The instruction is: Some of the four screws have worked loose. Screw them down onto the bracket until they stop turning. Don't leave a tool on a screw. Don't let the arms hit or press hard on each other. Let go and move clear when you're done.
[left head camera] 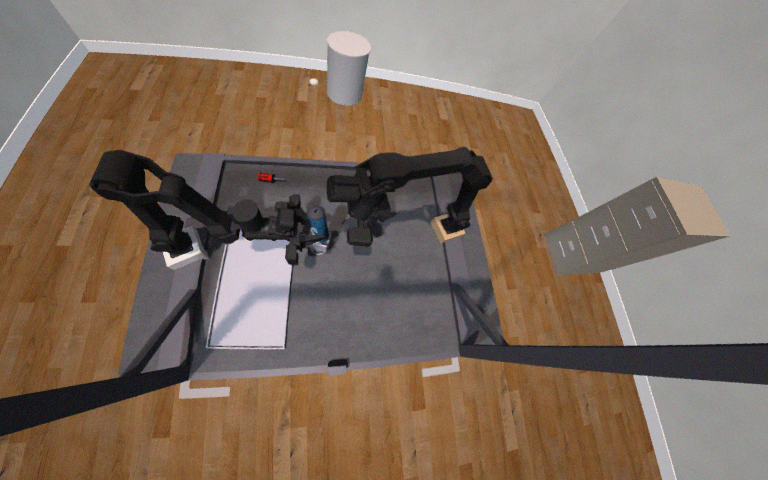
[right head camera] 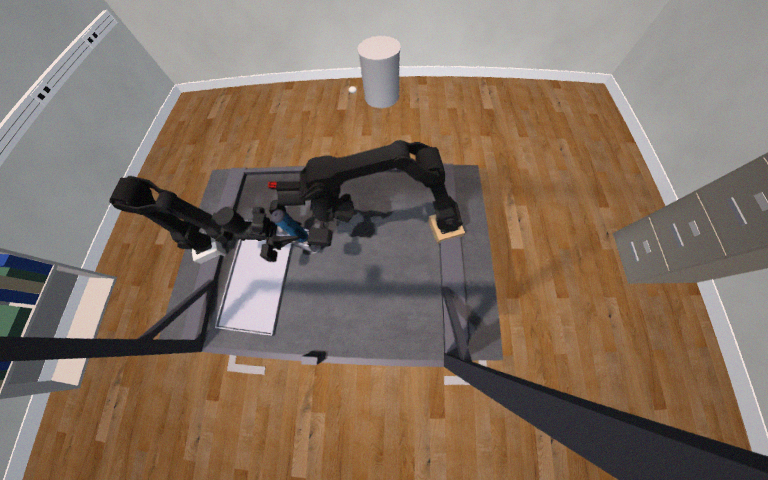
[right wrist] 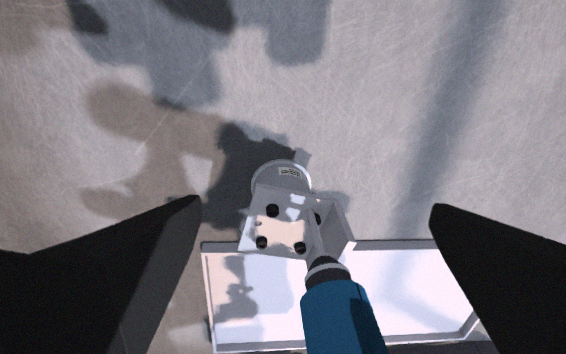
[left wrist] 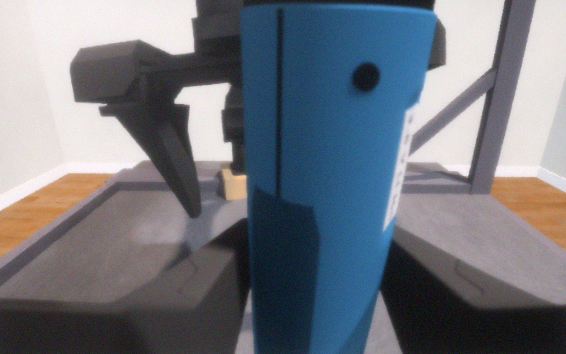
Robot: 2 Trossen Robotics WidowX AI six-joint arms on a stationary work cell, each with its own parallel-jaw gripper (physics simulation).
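Places are measured from the left arm's base along level axes (x ahead, y left, z up), in metres.
Where they show: left gripper, fingertip midpoint: (left head camera: 326,229) (right head camera: 300,230) (left wrist: 312,230); right gripper, fingertip midpoint: (left head camera: 350,227) (right head camera: 326,228) (right wrist: 316,210); left arm's base at its link origin: (left head camera: 179,245) (right head camera: 203,244); right arm's base at its link origin: (left head camera: 450,225) (right head camera: 446,224).
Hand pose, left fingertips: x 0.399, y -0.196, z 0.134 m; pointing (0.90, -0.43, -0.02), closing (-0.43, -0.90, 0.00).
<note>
Things, the pixels of their top centre, and the offset from my left fingertips.
- blue powered screwdriver at its top centre: (left head camera: 320,209) (right head camera: 279,213) 0.013 m back, 0.007 m left, 0.113 m up
- right-hand upper screw at its top centre: (right wrist: 315,222) 0.011 m back, 0.005 m left, 0.117 m down
- red screwdriver at its top centre: (left head camera: 270,175) (right head camera: 278,183) 0.059 m back, 0.347 m left, 0.162 m down
- white tray at its top centre: (right wrist: 360,305) (left head camera: 254,278) (right head camera: 256,272) 0.241 m back, 0.015 m left, 0.175 m down
A blue powered screwdriver (left head camera: 317,224) (right head camera: 291,226) (left wrist: 325,150) (right wrist: 335,310) is held by my left gripper (left wrist: 312,230), which is shut on its body. In the right wrist view, its bit points at the light grey bracket (right wrist: 282,232) and overlaps the edge of the right-hand upper screw (right wrist: 317,219); contact cannot be told. Three other dark screws show: upper left (right wrist: 272,210), lower left (right wrist: 261,242) and lower right (right wrist: 300,248). How far each stands out is unclear. My right gripper (right wrist: 316,210) is open and empty, above and to the right of the bracket.
A red screwdriver (left head camera: 266,177) (right head camera: 272,185) lies near the table's back edge. A white tray (left head camera: 254,305) (right head camera: 252,300) (right wrist: 410,290) lies on the left of the table, beside the bracket. The two arms' grippers are close together around the bracket. Frame posts flank the table.
</note>
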